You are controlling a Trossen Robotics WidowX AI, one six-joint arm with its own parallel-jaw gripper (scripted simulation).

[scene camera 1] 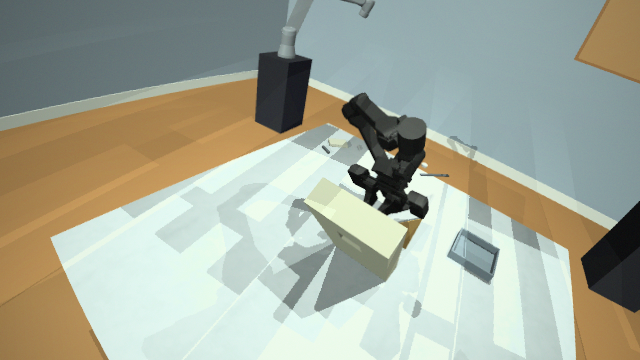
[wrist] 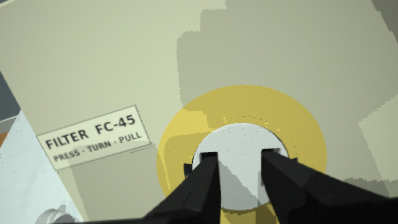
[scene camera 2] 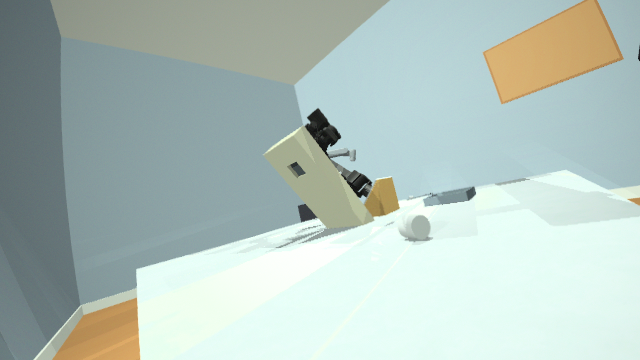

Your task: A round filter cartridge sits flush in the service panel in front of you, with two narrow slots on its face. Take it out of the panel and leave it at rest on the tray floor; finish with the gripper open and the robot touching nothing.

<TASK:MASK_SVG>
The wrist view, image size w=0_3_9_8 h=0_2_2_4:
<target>my gripper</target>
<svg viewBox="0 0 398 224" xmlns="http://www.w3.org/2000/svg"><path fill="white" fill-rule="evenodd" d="M217 153L209 153L168 197L142 218L53 224L220 224L221 188ZM262 149L262 180L280 224L398 224L398 197L389 198L378 193L375 194L321 171L316 171L270 149Z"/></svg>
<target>round filter cartridge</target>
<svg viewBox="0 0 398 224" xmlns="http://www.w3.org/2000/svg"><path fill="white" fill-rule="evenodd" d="M225 125L211 132L198 145L193 157L192 171L209 153L217 153L221 208L245 210L261 206L270 201L262 180L262 149L270 149L289 158L287 151L275 134L265 127L252 123Z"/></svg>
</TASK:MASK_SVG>
